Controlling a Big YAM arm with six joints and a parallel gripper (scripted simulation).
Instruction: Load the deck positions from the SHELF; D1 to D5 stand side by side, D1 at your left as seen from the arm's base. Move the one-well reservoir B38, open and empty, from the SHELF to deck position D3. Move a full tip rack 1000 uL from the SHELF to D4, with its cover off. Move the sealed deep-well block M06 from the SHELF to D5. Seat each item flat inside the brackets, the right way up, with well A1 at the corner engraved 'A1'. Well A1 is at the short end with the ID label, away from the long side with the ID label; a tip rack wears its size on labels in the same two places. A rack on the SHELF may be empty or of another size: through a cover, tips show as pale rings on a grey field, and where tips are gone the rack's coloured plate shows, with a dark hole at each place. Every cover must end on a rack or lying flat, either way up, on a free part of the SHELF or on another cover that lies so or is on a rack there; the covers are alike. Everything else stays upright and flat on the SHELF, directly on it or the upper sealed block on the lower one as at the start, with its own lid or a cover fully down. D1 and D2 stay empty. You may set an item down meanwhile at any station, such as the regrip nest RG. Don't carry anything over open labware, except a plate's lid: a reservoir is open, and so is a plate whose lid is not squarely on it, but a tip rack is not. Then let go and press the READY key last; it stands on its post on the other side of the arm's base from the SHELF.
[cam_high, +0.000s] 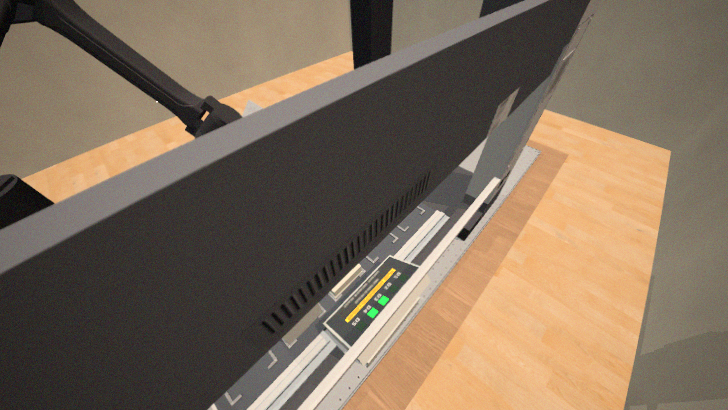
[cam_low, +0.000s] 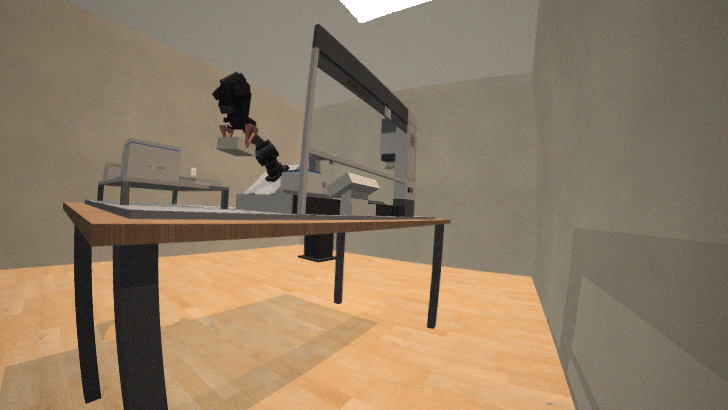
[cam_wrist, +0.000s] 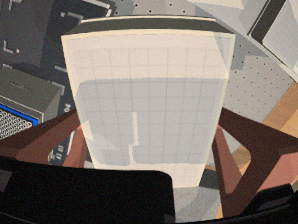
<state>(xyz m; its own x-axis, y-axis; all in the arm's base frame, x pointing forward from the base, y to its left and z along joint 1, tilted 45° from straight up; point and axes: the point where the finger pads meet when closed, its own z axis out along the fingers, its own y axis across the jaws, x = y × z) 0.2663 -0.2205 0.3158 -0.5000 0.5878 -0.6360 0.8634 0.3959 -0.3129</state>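
The pale sealed deep-well block lies 10 mm below my hand. From my hand the other things lie so: shelf: 100 mm behind, 230 mm to the right, 170 mm below; tall frame post: 360 mm ahead, 20 mm to the left, 10 mm above; shelf label: 110 mm behind, 70 mm to the right, 230 mm below.
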